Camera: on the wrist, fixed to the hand. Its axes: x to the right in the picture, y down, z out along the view.
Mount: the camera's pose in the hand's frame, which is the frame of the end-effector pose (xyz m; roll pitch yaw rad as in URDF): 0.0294 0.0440 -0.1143 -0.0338 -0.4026 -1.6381
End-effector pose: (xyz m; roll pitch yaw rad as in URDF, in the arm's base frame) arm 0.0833 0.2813 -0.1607 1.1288 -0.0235 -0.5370
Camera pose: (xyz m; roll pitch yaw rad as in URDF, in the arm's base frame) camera 0.1712 0.3711 -0.1691 -0.0837 0.7254 -2.1697
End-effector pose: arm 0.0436 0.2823 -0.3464 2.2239 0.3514 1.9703
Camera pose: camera -0.0401 0.3159 -0.2585 -2.1568 1.0902 -1.7340
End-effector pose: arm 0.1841 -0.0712 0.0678 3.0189 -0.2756 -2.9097
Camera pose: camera 0.1812 -0.0414 0.1901 2.7987 0.5226 -1.4277
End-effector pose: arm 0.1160 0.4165 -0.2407 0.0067 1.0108 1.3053
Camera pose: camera 0.0516 0.3501 -0.3262 -1.0993 -0.2602 0.0435
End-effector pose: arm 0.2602 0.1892 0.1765 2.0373 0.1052 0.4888
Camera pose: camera 0.2558 0.2801 0.2636 -1.9917 1.3922 -3.0149
